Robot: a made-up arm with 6 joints.
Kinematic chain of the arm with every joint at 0, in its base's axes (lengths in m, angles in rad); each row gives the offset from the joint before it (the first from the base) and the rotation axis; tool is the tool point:
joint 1: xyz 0 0 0.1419 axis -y
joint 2: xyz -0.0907 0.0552 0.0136 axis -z
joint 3: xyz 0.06 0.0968 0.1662 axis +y
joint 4: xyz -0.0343 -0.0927 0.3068 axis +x
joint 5: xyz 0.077 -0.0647 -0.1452 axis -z
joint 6: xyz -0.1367 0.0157 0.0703 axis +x
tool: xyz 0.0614 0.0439 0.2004
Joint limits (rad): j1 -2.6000..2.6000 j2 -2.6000..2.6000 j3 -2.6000..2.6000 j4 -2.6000..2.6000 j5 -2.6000..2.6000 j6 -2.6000..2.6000
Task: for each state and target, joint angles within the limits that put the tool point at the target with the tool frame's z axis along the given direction. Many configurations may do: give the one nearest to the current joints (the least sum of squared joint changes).
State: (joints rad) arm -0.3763 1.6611 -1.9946 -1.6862 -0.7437 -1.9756
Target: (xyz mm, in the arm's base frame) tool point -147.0 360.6 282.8 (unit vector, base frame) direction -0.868 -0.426 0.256
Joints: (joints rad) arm -0.9209 1.8101 -1.7769 -1.9586 -0.7740 -1.9675
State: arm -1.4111 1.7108 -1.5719 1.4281 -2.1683 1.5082
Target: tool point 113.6 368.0 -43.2 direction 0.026 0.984 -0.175
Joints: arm -2.2126 2.0490 -2.0252 1.9462 -2.5926 1.5389
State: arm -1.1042 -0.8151 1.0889 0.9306 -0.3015 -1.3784
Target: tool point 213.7 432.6 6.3 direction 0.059 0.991 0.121
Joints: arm -1.9860 -0.6944 1.3565 0.6274 0.1084 -1.6476
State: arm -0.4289 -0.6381 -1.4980 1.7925 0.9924 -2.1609
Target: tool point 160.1 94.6 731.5 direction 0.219 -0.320 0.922
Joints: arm -1.2962 -0.0889 -1.3552 1.9499 0.2728 -1.6882
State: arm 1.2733 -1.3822 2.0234 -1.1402 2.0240 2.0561
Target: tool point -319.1 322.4 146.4 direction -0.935 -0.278 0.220
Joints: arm 1.8351 -1.3672 1.6429 -0.8768 1.4069 2.1420
